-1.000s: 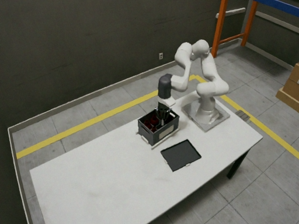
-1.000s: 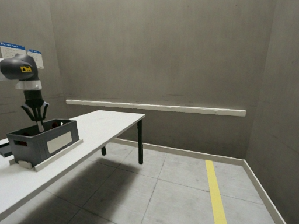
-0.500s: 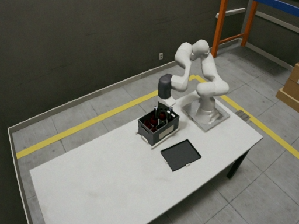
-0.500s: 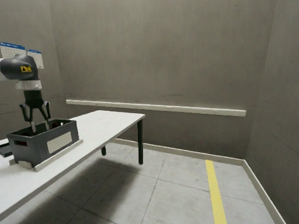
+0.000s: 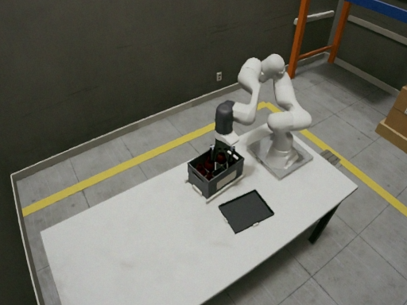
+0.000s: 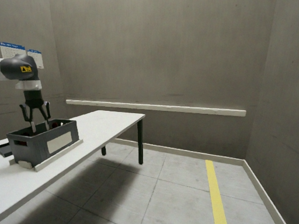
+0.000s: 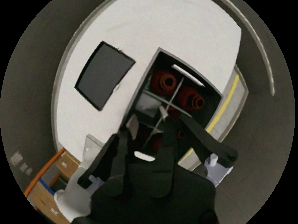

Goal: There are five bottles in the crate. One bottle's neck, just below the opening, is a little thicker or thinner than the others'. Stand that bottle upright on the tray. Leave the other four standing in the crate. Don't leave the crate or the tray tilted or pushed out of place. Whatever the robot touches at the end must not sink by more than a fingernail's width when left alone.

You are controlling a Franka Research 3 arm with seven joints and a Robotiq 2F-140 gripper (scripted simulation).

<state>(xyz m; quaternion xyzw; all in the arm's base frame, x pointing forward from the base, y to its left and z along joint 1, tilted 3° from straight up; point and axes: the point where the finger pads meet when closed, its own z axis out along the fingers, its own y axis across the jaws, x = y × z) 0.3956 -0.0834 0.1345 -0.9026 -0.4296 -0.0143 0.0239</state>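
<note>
Now: the dark grey crate 9 cm below my hand and 4 cm to the right of it. Also, from my hand: flat black tray: 24 cm to the left, 16 cm below.
</note>
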